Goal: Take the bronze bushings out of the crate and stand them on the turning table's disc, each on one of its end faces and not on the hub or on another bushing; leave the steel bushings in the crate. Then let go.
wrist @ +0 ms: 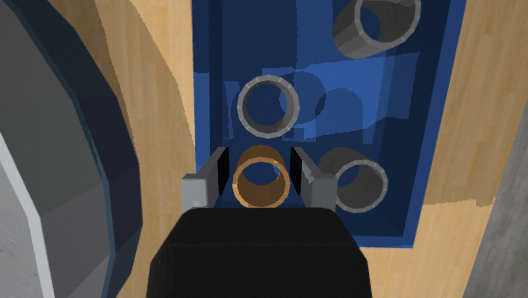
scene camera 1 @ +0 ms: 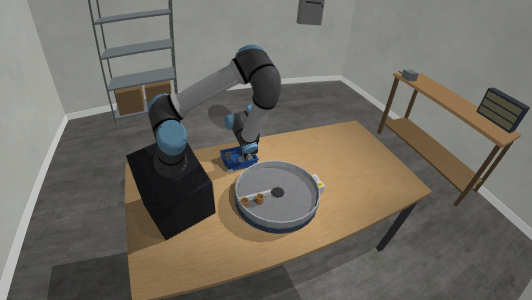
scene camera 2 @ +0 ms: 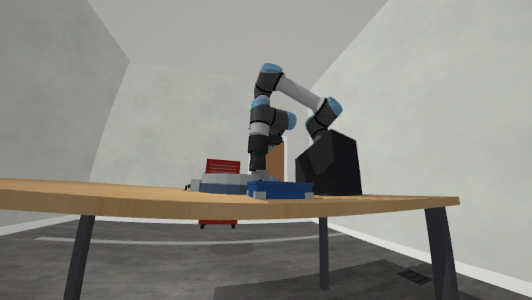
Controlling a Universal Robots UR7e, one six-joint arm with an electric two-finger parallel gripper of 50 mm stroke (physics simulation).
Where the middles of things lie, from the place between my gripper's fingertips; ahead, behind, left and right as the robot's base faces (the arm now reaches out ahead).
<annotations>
My gripper is now 4 cm past the blue crate (scene camera 2: 256, 189) and 4 cm to the right of it.
</annotations>
